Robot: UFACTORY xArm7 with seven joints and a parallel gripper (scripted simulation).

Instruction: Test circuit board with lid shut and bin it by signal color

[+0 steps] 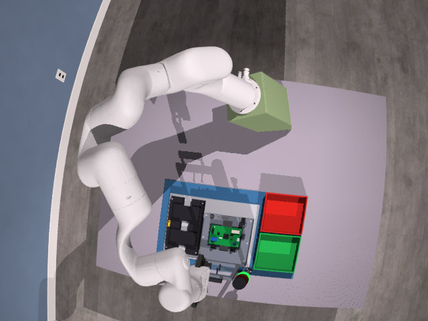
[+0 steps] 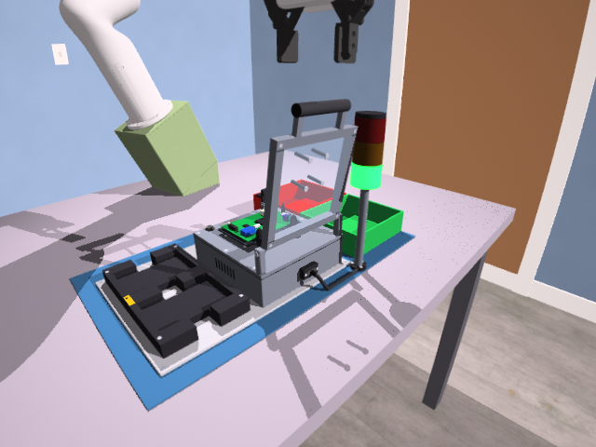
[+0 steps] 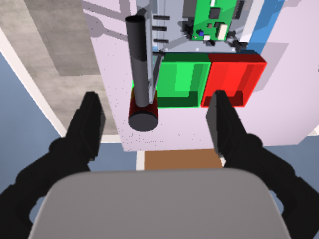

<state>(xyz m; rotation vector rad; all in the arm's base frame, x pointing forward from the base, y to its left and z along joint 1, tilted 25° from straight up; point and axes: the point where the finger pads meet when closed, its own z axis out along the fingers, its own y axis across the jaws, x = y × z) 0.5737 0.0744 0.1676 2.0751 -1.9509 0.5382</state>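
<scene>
Now: hand 26 cm above the green circuit board and 12 cm past it. From my hand the other things lie so: clear lid (15 cm below); then green bin (32 cm below, 20 cm to the left, 8 cm behind); then plate (26 cm below, 11 cm behind).
</scene>
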